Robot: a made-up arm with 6 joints. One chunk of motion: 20 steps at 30 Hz.
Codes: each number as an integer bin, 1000 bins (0 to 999) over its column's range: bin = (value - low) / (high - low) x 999, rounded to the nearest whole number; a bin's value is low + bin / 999 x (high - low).
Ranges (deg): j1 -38..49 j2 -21..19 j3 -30..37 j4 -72..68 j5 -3..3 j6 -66..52
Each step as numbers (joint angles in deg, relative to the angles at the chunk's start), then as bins.
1 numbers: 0.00 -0.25 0.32 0.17 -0.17 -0.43
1 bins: 436 518 452 515 471 555
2 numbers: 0.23 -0.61 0.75 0.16 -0.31 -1.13
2 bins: 439 509 458 515 448 549
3 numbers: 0.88 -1.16 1.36 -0.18 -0.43 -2.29
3 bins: 446 496 468 512 428 539
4 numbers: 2.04 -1.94 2.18 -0.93 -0.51 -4.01
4 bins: 460 476 480 507 415 525
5 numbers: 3.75 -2.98 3.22 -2.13 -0.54 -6.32
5 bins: 479 450 495 499 410 505
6 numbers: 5.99 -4.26 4.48 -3.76 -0.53 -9.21
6 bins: 505 418 514 487 411 481
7 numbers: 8.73 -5.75 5.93 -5.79 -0.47 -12.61
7 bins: 537 381 536 472 421 452
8 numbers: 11.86 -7.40 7.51 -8.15 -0.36 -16.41
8 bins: 573 340 559 456 440 420
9 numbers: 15.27 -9.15 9.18 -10.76 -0.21 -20.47
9 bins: 612 296 584 437 465 385
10 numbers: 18.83 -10.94 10.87 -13.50 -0.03 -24.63
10 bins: 653 251 609 417 495 350
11 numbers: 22.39 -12.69 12.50 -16.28 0.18 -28.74
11 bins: 693 208 634 398 529 315
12 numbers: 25.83 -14.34 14.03 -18.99 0.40 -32.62
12 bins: 733 166 657 378 566 283
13 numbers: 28.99 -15.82 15.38 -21.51 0.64 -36.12
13 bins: 769 129 677 360 606 253
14 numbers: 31.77 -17.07 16.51 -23.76 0.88 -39.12
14 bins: 801 98 693 344 646 228
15 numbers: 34.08 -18.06 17.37 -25.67 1.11 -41.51
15 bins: 828 73 706 331 684 207
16 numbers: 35.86 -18.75 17.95 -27.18 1.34 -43.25
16 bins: 848 56 715 320 723 193
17 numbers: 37.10 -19.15 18.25 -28.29 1.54 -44.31
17 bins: 862 46 719 312 756 184
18 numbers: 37.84 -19.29 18.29 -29.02 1.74 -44.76
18 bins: 871 43 720 307 789 180
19 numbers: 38.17 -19.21 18.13 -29.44 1.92 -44.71
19 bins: 875 45 718 304 819 180
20 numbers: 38.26 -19.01 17.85 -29.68 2.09 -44.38
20 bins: 876 50 713 302 847 183
